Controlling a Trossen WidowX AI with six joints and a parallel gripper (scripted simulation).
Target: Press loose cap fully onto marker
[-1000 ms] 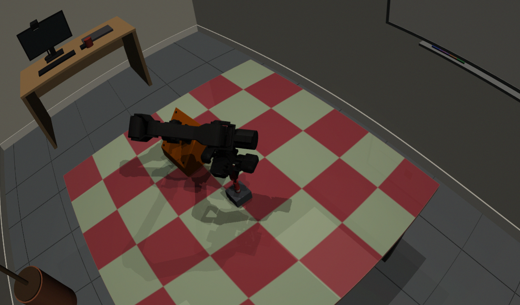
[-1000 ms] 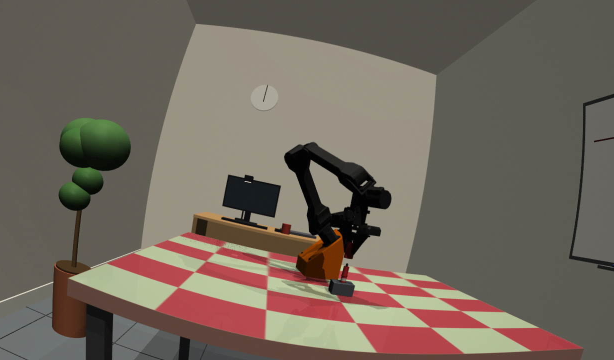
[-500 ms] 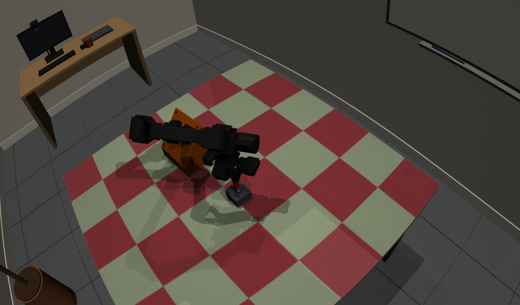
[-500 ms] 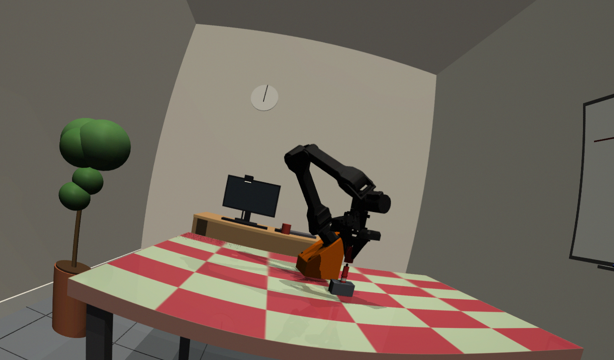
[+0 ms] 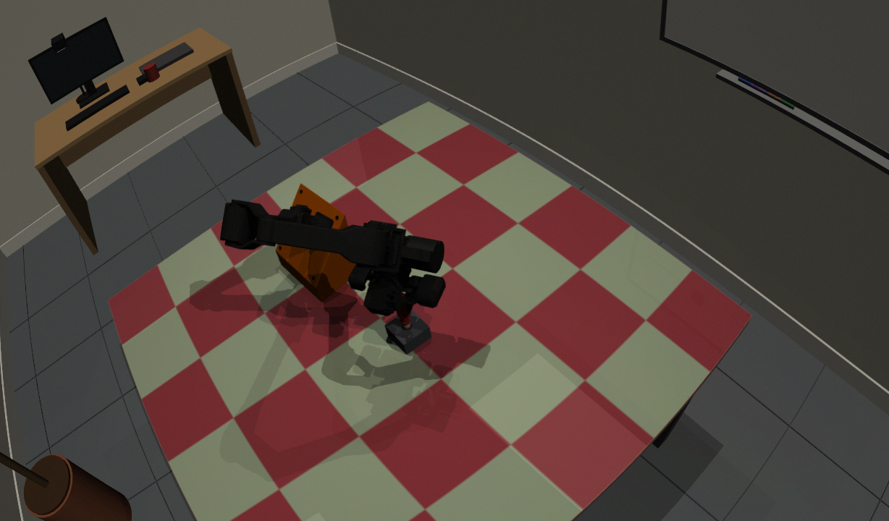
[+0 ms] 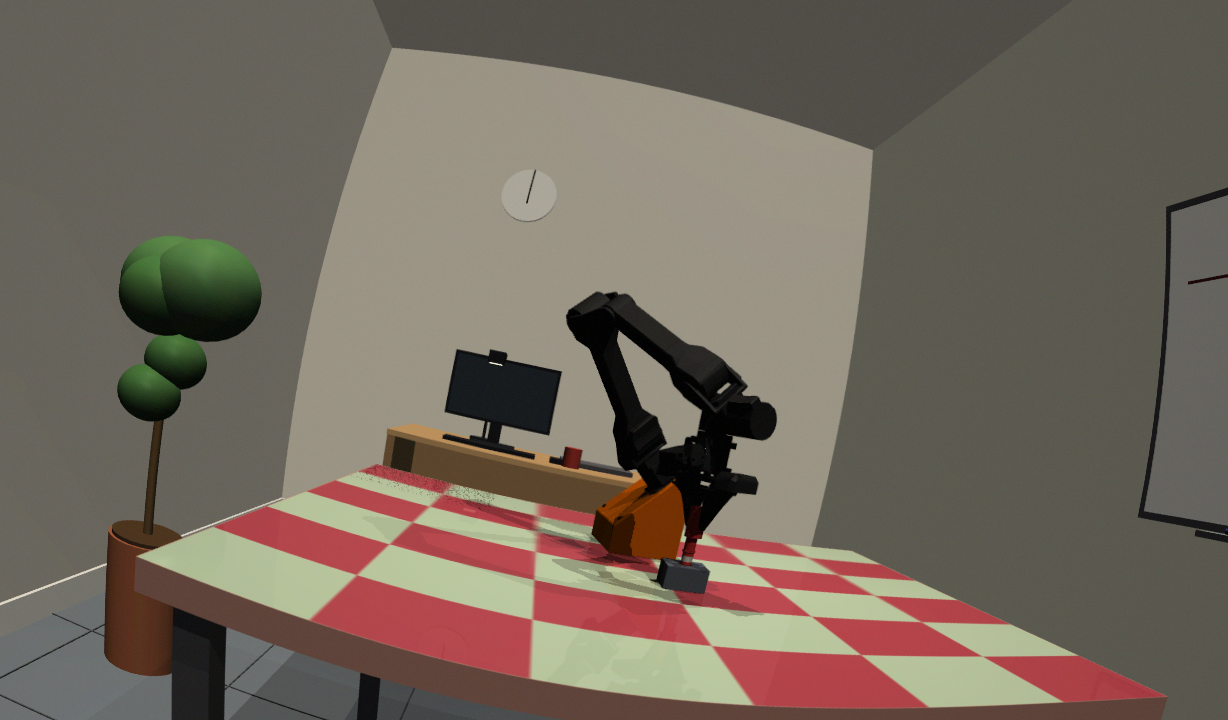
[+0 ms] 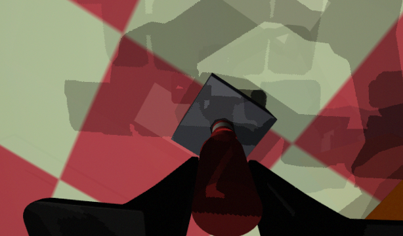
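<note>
The holder block lies 8 cm below my gripper tip. The rest, counted from my gripper tip: cap: 1 cm above.
</note>
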